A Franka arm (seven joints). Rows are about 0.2 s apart.
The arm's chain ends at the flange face. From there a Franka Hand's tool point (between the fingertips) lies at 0.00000 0.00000 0.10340 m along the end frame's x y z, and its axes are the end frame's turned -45 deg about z.
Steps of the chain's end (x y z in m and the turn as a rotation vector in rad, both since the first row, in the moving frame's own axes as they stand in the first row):
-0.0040 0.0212 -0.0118 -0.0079 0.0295 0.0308
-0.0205 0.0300 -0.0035 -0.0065 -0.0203 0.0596
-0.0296 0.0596 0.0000 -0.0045 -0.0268 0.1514
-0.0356 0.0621 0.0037 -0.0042 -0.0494 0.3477
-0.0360 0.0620 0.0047 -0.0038 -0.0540 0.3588
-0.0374 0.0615 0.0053 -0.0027 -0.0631 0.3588
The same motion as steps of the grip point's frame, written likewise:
-0.0163 0.0149 -0.0118 -0.0264 0.0153 0.0308
-0.0376 0.0057 -0.0035 0.0098 -0.0190 0.0596
-0.0652 0.0194 0.0000 0.0158 -0.0221 0.1514
-0.0724 0.0148 0.0036 0.0320 -0.0379 0.3477
-0.0728 0.0140 0.0046 0.0355 -0.0409 0.3588
-0.0739 0.0119 0.0051 0.0427 -0.0465 0.3588

